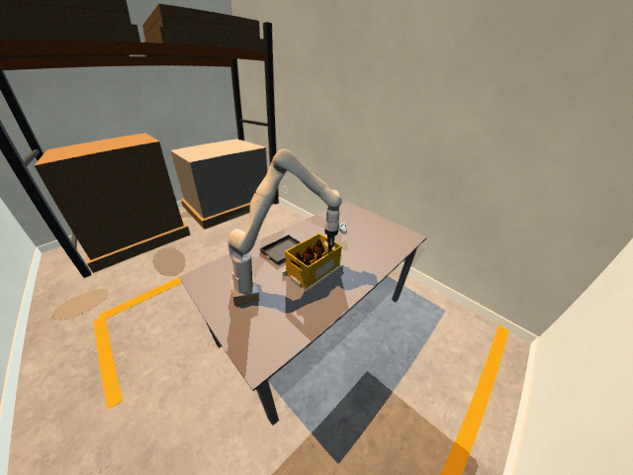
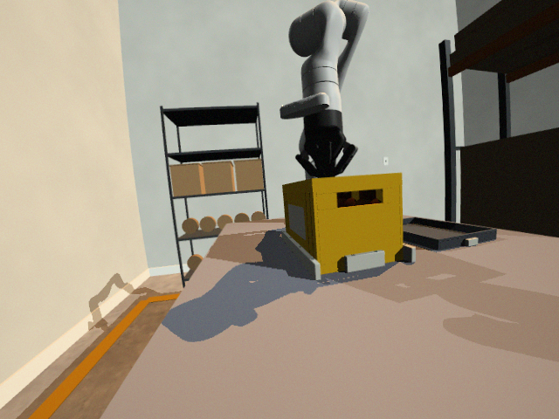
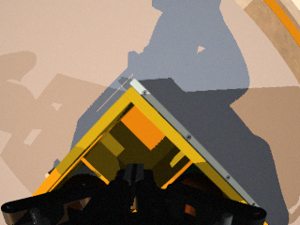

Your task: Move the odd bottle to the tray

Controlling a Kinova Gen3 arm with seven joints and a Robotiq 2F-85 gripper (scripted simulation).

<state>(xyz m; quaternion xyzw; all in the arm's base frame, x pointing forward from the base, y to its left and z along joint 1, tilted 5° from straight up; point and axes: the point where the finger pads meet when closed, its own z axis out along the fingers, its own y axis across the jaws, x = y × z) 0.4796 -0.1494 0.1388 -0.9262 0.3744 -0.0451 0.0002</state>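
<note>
Right now my hand is 9 cm past the yellow crate, 4 cm to the right of it and 7 cm above it. From my hand the other things lie so: dark tray (9 cm behind, 33 cm to the left, 14 cm below); brown bottle (18 cm behind, 7 cm below).
</note>
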